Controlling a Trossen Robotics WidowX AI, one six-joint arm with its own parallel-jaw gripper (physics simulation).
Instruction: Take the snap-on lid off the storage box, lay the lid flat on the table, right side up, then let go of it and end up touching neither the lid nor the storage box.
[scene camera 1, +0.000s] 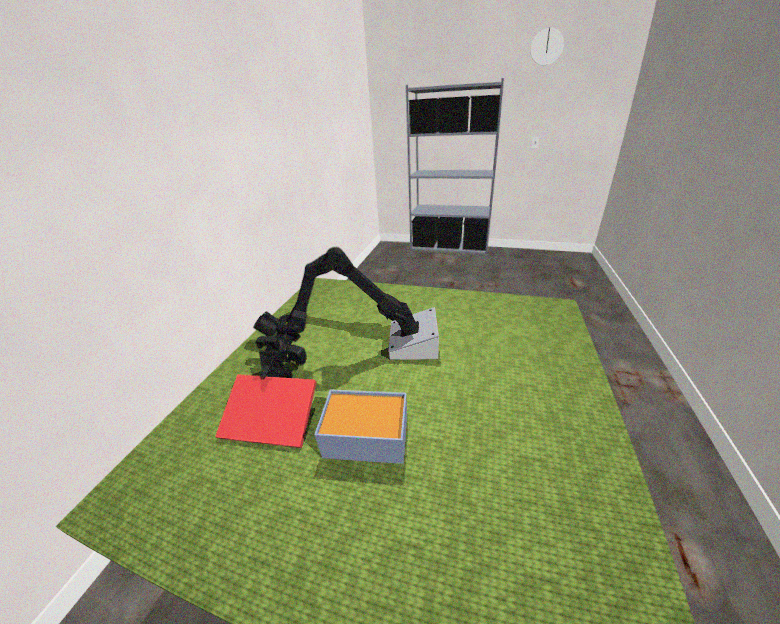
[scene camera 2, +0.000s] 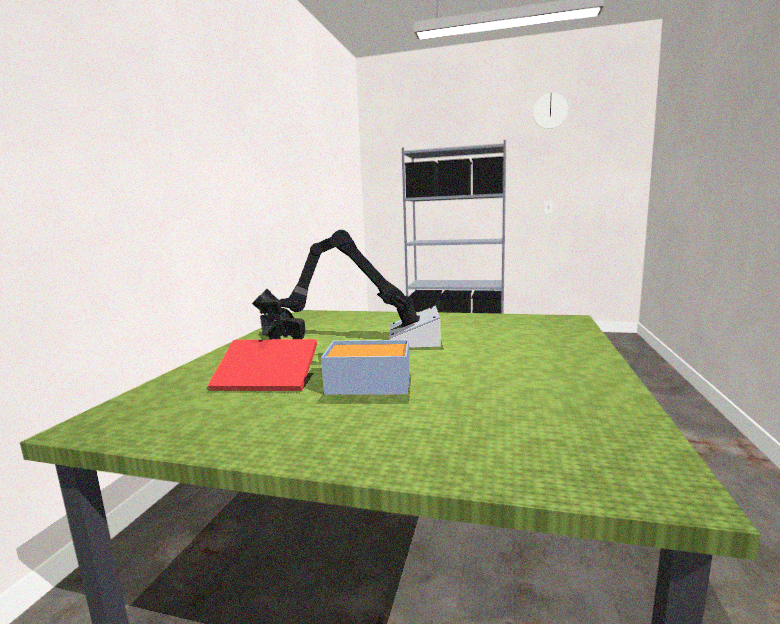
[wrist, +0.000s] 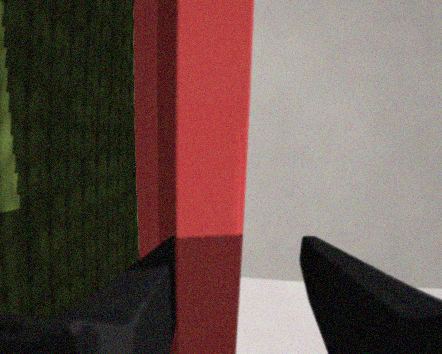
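Observation:
The red lid (scene camera 1: 266, 411) (scene camera 2: 263, 365) (wrist: 212, 125) is off the box, left of it, top side up. It looks tilted, its near edge low at the table and its far edge raised. The blue-grey storage box (scene camera 1: 361, 448) (scene camera 2: 365, 377) stands uncovered, with an orange surface inside. My gripper (scene camera 1: 269, 375) (scene camera 2: 269, 339) (wrist: 242, 248) is partly open at the lid's far edge, and that edge lies between the fingers. In the wrist view the left finger meets the lid's underside edge, and a gap separates the right finger from the lid. The far edge's underside is mostly hidden in the scene views.
The green table top (scene camera 1: 507, 494) (scene camera 2: 520, 429) carries everything. The arm's grey base (scene camera 1: 416, 344) (scene camera 2: 426, 331) stands behind the box. The box's left side is close to the lid's right edge. A pale wall (scene camera 1: 162, 195) runs along the left, and a shelf unit (scene camera 1: 452, 174) stands far behind.

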